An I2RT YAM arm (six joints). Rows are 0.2 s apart.
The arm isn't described. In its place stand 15 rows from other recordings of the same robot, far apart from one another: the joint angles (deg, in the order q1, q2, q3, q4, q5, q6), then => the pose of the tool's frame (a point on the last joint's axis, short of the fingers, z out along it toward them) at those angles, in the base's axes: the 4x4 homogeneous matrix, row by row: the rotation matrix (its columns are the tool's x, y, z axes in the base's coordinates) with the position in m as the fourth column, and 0 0 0 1 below.
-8.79, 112.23, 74.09, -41.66, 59.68, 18.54 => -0.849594 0.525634 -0.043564 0.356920; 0.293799 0.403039 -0.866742 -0.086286; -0.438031 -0.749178 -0.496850 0.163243; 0 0 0 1
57.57, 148.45, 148.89, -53.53, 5.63, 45.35 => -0.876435 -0.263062 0.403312 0.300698; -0.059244 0.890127 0.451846 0.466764; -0.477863 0.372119 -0.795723 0.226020; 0 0 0 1
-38.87, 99.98, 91.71, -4.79, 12.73, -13.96 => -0.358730 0.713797 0.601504 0.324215; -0.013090 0.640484 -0.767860 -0.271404; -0.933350 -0.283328 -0.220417 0.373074; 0 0 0 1
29.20, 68.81, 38.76, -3.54, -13.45, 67.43 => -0.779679 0.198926 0.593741 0.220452; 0.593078 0.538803 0.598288 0.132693; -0.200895 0.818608 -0.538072 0.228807; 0 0 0 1
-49.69, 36.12, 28.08, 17.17, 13.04, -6.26 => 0.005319 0.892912 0.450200 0.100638; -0.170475 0.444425 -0.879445 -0.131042; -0.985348 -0.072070 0.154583 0.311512; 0 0 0 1
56.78, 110.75, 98.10, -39.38, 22.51, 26.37 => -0.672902 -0.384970 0.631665 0.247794; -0.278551 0.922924 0.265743 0.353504; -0.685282 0.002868 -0.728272 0.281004; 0 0 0 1
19.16, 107.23, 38.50, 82.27, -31.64, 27.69 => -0.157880 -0.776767 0.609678 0.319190; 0.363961 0.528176 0.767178 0.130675; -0.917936 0.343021 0.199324 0.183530; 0 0 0 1
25.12, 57.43, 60.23, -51.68, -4.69, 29.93 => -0.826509 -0.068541 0.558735 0.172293; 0.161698 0.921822 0.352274 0.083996; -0.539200 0.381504 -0.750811 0.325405; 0 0 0 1
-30.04, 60.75, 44.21, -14.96, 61.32, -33.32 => -0.865644 0.493399 -0.084955 0.175341; 0.196055 0.177929 -0.964315 -0.137475; -0.460676 -0.851410 -0.250756 0.284019; 0 0 0 1
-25.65, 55.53, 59.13, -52.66, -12.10, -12.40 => -0.729370 0.146225 0.668310 0.167863; 0.117321 0.989153 -0.088384 -0.072328; -0.673985 0.013942 -0.738614 0.324221; 0 0 0 1
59.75, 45.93, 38.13, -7.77, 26.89, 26.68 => -0.368204 -0.431574 0.823511 0.109183; 0.163548 0.841862 0.514316 0.155260; -0.915247 0.324057 -0.239393 0.300993; 0 0 0 1
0.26, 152.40, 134.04, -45.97, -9.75, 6.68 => -0.904230 0.027539 0.426157 0.552606; 0.110542 0.979000 0.171285 0.008537; -0.412491 0.201989 -0.888286 0.117266; 0 0 0 1
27.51, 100.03, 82.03, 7.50, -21.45, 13.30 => -0.329561 -0.691553 0.642763 0.369041; 0.069781 0.661092 0.747052 0.206871; -0.941552 0.291052 -0.169613 0.335297; 0 0 0 1
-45.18, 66.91, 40.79, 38.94, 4.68, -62.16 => -0.601678 0.494644 0.627145 0.187983; -0.644820 0.162557 -0.746848 -0.193288; -0.471371 -0.853758 0.221149 0.326655; 0 0 0 1
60.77, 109.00, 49.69, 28.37, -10.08, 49.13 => -0.869436 -0.420325 0.259630 0.178230; -0.029088 0.568159 0.822405 0.331275; -0.493188 0.707476 -0.506204 0.126990; 0 0 0 1
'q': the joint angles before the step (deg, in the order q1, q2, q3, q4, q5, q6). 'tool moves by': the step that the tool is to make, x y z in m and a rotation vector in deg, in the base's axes. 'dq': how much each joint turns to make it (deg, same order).
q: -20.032 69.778 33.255 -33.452 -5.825 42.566
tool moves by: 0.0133 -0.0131 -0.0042 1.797 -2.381 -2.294
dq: -2.456 4.424 1.484 4.600 -2.429 0.759
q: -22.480 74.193 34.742 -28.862 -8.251 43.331
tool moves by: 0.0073 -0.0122 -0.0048 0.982 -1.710 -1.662
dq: -2.410 3.164 0.776 3.545 -1.751 -0.092
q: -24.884 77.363 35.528 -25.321 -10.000 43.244
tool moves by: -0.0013 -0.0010 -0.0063 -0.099 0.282 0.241
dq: -0.375 0.792 -0.983 1.447 -0.045 -0.659
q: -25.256 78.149 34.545 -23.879 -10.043 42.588
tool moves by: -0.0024 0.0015 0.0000 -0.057 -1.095 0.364
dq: 0.003 -1.032 -0.971 0.923 -0.524 -0.172
